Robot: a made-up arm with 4 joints. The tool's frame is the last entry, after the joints. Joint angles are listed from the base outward. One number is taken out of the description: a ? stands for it. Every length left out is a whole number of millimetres.
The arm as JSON. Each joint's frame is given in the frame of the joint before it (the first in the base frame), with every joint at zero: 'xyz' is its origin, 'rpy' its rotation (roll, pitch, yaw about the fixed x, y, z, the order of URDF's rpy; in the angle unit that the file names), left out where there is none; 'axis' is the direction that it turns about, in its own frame. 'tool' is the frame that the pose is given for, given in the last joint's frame.
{
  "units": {
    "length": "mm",
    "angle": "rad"
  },
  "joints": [
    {
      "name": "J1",
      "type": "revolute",
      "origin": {
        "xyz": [
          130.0,
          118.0,
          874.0
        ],
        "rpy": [
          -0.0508,
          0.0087,
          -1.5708
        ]
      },
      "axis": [
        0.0,
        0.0,
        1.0
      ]
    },
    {
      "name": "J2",
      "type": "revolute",
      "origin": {
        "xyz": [
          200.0,
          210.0,
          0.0
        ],
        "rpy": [
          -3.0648,
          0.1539,
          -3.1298
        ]
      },
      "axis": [
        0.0,
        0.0,
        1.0
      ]
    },
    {
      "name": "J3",
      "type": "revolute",
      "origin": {
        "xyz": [
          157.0,
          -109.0,
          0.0
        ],
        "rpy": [
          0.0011,
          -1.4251,
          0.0
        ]
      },
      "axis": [
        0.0,
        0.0,
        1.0
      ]
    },
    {
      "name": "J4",
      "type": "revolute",
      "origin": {
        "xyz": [
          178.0,
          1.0,
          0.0
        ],
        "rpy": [
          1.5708,
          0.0,
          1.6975
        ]
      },
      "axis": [
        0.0,
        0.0,
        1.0
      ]
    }
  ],
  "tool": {
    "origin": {
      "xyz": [
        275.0,
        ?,
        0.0
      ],
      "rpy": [
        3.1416,
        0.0,
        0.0
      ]
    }
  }
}
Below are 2 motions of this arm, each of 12 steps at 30 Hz.
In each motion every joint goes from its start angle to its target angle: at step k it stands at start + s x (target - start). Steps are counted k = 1, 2, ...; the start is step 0. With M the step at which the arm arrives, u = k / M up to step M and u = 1 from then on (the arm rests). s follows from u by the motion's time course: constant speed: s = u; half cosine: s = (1 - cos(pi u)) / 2; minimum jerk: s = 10 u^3 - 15 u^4 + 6 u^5.
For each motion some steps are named. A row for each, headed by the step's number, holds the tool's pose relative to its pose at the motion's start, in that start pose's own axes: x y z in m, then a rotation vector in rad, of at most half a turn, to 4 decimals.
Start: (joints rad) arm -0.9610 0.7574 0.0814 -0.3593
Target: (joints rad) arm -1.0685 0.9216 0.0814 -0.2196
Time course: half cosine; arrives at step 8
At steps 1, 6, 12:
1: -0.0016 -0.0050 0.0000 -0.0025 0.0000 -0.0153
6: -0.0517 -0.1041 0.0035 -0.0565 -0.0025 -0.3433
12: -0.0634 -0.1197 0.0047 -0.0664 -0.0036 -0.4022

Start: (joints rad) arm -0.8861 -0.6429 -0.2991 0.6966
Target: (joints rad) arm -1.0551 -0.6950 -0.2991 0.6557
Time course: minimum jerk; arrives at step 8
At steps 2, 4, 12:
2: -0.0047 -0.0026 -0.0024 0.0038 0.0027 -0.0070
4: -0.0229 -0.0118 -0.0115 0.0188 0.0128 -0.0340
12: -0.0468 -0.0217 -0.0230 0.0382 0.0250 -0.0679

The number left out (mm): 202.0
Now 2 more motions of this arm.
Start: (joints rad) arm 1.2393 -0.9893 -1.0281 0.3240
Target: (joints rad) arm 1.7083 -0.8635 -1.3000 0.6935
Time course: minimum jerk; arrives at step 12
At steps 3, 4, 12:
3: -0.0028 -0.0184 0.0117 -0.0414 0.0193 -0.0237
4: -0.0057 -0.0368 0.0255 -0.0850 0.0373 -0.0489
12: -0.0313 -0.1428 0.1770 -0.4367 0.1047 -0.2602

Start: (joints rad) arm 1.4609 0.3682 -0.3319 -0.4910
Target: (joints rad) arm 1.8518 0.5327 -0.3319 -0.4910
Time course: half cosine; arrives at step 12
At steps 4, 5, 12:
4: 0.0212 0.0290 0.0032 -0.0152 -0.0015 0.0556
5: 0.0305 0.0438 0.0045 -0.0224 -0.0023 0.0824
12: 0.0695 0.1279 0.0087 -0.0574 -0.0077 0.2231

